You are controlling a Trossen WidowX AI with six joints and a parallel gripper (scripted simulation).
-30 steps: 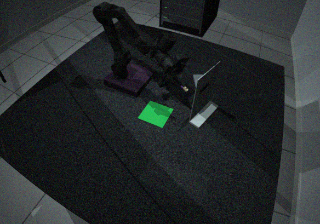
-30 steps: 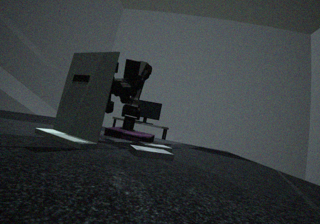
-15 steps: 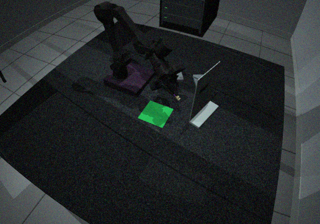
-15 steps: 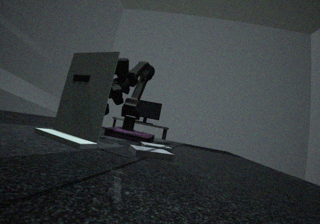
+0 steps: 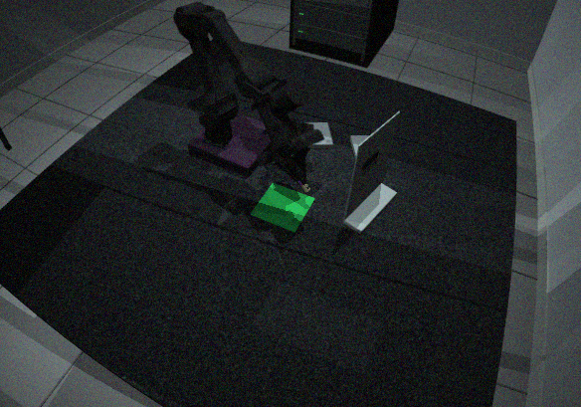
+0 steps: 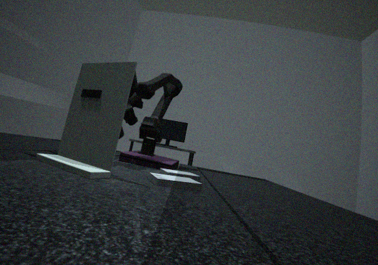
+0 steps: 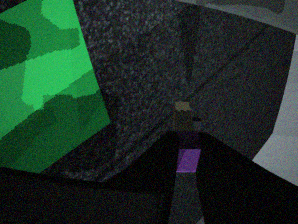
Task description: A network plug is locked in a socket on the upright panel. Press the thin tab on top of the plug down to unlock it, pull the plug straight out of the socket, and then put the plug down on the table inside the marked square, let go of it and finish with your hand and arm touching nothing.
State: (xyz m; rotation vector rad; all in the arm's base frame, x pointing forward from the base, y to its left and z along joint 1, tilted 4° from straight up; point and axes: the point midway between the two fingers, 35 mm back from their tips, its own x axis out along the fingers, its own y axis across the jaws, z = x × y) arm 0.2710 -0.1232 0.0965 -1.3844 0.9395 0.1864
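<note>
My gripper tip is 100 mm above the green marked square and 50 mm past it. Round my gripper tip: purple plug right at my gripper tip; upright grey panel 140 mm ahead, 70 mm to the left, 10 mm above.
</note>
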